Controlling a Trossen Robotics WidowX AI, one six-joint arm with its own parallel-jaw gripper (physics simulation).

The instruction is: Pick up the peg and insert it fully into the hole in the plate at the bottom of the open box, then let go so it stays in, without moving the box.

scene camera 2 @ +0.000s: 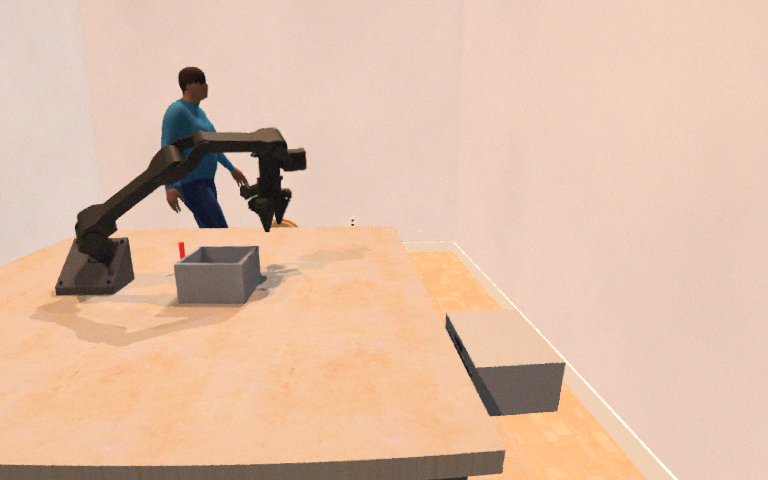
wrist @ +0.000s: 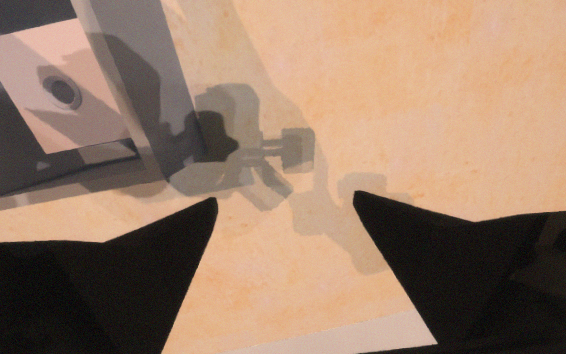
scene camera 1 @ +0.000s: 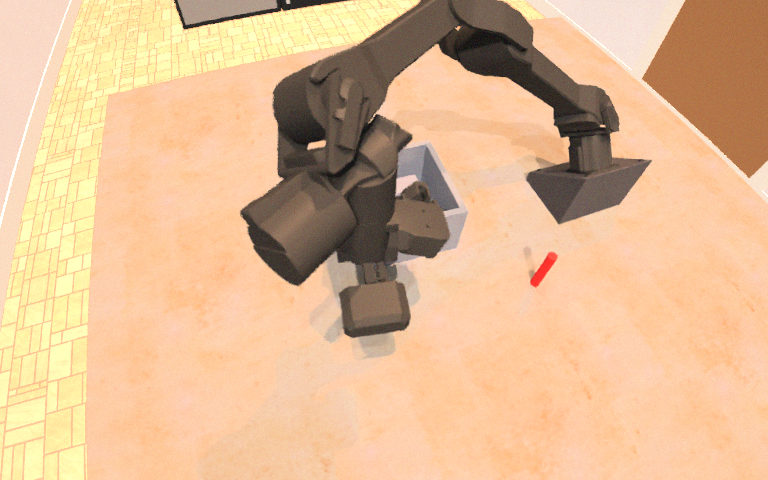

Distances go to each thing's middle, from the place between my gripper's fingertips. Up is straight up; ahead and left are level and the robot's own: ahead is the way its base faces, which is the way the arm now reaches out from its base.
My hand is 16 cm to the left of the grey box (scene camera 2: 209, 274), 11 cm past it and 8 cm above it. Also, from my hand: grey plate (wrist: 60, 91): 16 cm to the right, 11 cm behind, 9 cm below.
